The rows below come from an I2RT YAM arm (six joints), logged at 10 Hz.
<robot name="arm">
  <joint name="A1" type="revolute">
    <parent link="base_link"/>
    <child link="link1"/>
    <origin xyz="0 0 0.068" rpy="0 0 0"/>
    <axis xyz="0 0 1"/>
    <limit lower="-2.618" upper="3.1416"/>
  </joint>
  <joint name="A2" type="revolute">
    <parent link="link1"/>
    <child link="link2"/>
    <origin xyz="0.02 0.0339 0.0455" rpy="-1.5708 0 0"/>
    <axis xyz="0 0 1"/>
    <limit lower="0" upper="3.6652"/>
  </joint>
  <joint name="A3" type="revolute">
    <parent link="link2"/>
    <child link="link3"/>
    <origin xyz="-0.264 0 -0.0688" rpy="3.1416 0 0"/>
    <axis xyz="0 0 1"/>
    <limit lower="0" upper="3.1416"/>
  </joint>
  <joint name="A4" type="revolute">
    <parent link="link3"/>
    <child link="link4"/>
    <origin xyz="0.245 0.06 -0.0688" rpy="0 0 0"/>
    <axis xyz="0 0 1"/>
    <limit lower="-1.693" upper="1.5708"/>
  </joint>
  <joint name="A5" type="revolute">
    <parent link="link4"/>
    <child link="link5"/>
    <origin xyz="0.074 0.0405 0.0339" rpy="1.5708 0 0"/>
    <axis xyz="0 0 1"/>
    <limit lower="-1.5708" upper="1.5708"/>
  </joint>
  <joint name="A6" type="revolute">
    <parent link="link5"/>
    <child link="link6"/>
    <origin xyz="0.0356 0 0.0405" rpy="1.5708 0 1.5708"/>
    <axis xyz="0 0 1"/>
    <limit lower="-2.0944" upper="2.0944"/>
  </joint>
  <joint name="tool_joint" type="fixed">
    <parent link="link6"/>
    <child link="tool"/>
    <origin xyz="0 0 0" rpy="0 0 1.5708"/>
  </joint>
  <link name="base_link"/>
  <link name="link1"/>
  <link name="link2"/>
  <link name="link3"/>
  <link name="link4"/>
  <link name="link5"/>
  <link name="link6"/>
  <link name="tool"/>
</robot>
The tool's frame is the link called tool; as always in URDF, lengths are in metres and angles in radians.
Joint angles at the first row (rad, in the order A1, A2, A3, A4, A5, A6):
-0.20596, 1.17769, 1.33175, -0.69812, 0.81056, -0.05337
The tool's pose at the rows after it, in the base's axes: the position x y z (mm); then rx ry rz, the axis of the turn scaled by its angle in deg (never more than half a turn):
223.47 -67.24 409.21 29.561 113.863 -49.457
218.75 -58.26 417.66 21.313 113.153 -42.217
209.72 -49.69 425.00 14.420 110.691 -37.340
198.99 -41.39 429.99 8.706 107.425 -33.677
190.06 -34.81 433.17 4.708 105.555 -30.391
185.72 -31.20 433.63 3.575 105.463 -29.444
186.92 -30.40 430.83 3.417 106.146 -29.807
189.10 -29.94 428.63 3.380 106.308 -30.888
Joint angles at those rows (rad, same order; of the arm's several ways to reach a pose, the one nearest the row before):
-0.19830, 1.14804, 1.32697, -0.66514, 0.66248, -0.09896
-0.18137, 1.11357, 1.32689, -0.63852, 0.52510, -0.15228
-0.16471, 1.06505, 1.31001, -0.60069, 0.42346, -0.20234
-0.14592, 1.01036, 1.28062, -0.55652, 0.34429, -0.24288
-0.12990, 0.97167, 1.26616, -0.54554, 0.28168, -0.25990
-0.11526, 0.95618, 1.26323, -0.55717, 0.27400, -0.26084
-0.10844, 0.95784, 1.25641, -0.56062, 0.28445, -0.26291
-0.10131, 0.96143, 1.24811, -0.55077, 0.30413, -0.27131

